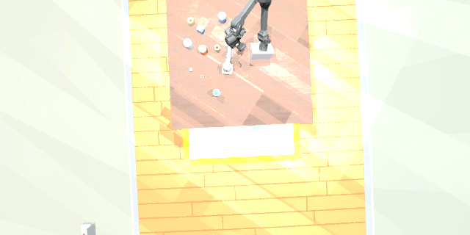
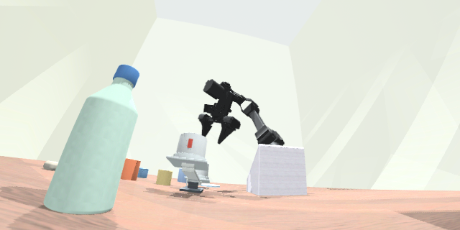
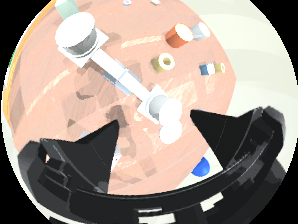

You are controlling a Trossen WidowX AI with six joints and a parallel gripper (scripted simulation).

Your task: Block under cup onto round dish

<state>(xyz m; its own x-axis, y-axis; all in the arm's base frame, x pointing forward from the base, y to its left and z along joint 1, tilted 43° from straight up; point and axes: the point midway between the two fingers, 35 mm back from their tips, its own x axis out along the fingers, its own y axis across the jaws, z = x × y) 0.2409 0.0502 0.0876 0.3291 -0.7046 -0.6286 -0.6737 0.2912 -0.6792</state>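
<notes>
The pale block is 3 cm ahead of my gripper tip, 6 cm to the right of it and 13 cm below it. The rest, counted from my gripper tip: small balance: 4 cm ahead, 7 cm to the left, 15 cm below; round white dish: 1 cm behind, 19 cm to the right, 17 cm below; blue-based cup: 10 cm ahead, 26 cm to the right, 13 cm below.
</notes>
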